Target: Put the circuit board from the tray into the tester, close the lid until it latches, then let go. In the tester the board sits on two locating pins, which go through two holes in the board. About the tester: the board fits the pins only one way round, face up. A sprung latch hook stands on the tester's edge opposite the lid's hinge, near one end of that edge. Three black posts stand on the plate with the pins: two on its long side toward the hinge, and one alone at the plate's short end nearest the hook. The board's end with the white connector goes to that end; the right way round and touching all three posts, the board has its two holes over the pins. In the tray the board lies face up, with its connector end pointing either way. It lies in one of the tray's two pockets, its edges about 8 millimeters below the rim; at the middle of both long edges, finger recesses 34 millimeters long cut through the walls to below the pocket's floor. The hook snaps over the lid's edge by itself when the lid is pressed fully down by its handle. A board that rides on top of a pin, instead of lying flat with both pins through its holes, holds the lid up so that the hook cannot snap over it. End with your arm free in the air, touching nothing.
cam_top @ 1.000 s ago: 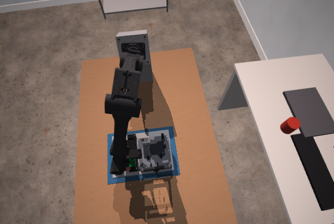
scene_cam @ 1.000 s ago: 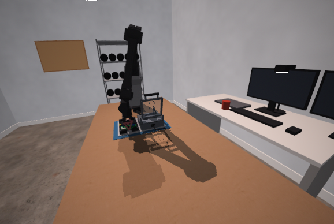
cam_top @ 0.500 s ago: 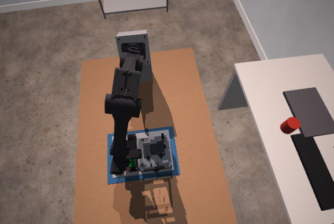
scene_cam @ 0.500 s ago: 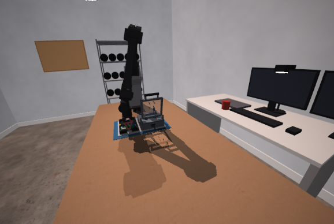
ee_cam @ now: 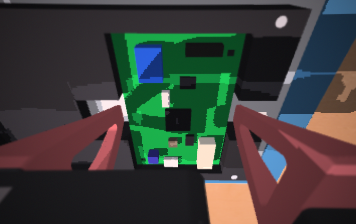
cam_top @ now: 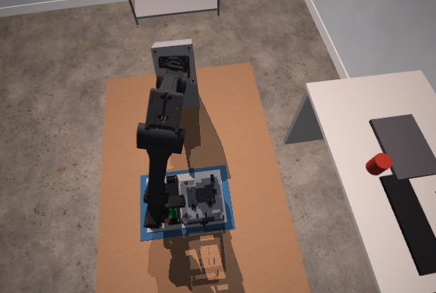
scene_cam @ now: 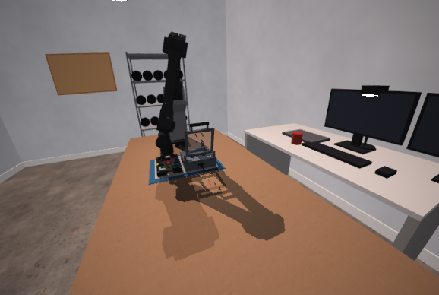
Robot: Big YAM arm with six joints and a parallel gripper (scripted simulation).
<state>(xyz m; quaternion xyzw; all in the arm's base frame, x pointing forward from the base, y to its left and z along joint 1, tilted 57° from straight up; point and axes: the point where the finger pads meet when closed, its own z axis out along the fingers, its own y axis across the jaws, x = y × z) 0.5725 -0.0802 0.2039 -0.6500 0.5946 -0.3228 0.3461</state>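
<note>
Right now my hand is right at the green circuit board. From my hand the other things lie so: clear lid (180 mm to the left, 160 mm above, 60 mm ahead).
</note>
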